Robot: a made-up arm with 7 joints.
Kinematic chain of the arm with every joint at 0, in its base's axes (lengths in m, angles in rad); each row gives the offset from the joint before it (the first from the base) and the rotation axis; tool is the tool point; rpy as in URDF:
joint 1: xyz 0 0 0.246 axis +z
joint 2: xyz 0 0 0 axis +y
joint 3: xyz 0 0 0.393 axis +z
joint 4: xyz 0.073 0 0 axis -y
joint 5: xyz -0.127 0 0.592 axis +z
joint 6: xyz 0 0 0 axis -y
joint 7: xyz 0.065 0 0 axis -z
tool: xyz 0 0 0 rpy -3.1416 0 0
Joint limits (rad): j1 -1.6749..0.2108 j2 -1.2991..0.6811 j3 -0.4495..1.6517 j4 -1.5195..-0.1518 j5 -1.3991..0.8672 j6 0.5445..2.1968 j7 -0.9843..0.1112
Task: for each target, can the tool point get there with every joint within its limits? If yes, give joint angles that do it. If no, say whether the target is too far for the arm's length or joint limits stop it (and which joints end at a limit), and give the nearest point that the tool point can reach.
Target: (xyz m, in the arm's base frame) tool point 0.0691 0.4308 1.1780
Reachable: yes | joints -0.7823 -0.6360 0.7659 -0.8599 0.6327 1.2082 -0.3436
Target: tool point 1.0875 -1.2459 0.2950
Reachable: no: too far | nearest point 0.6357 -0.7282 0.4021 | short by 0.695 m
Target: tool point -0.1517 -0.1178 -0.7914
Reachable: no: joint limits stop it (at a limit: joint 1, joint 2, joint 4, joint 6) | nearest point -0.2121 -0.8254 0.2017 | short by 1.221 m
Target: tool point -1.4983 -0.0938 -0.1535
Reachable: no: too far | nearest point -1.0344 -0.0013 0.4707 | short by 0.783 m
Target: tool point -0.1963 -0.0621 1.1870
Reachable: yes | joints -0.7914 -0.7707 -0.2476 -1.1477 -0.7950 0.7652 -0.5199
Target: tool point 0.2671 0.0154 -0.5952
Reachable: no: joint limits stop it (at a limit: joint 2, joint 4, joint 6) | nearest point 0.8504 0.0490 0.1945 | short by 0.982 m
